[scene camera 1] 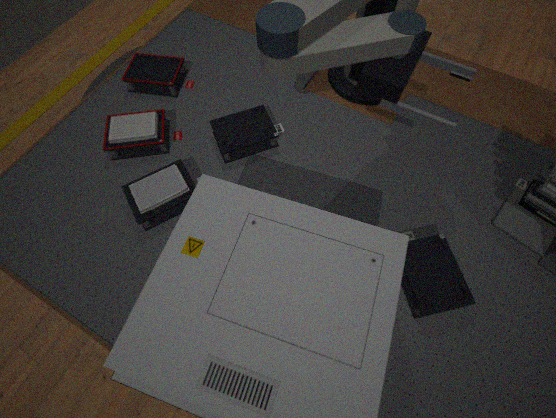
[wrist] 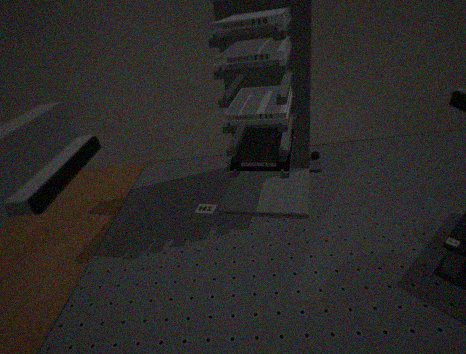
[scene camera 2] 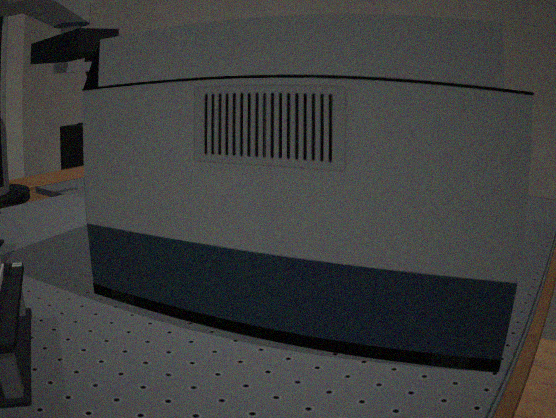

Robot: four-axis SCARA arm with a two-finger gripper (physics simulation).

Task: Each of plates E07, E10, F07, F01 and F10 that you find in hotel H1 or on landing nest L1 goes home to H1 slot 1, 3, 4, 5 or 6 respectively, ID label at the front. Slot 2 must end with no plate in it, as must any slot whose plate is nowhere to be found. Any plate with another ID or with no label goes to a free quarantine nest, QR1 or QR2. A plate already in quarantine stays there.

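Hotel H1 stands ahead in the wrist view, its tag on the floor before it. Plate F10 is in the top slot, F01 below it, then an empty slot. Plate E10 sits in slot 3, slot 2 looks empty, and a dark plate with an unreadable label is at the bottom. My gripper is open and empty, short of the hotel. A red-rimmed nest bears a white plate; another shows a dark top. Nest tags are unreadable, so I cannot tell which is L1.
A big white cabinet fills the foreground and hides table behind it. A black nest with a white plate stands at its left corner. Dark-topped black nests stand behind it and at its right.
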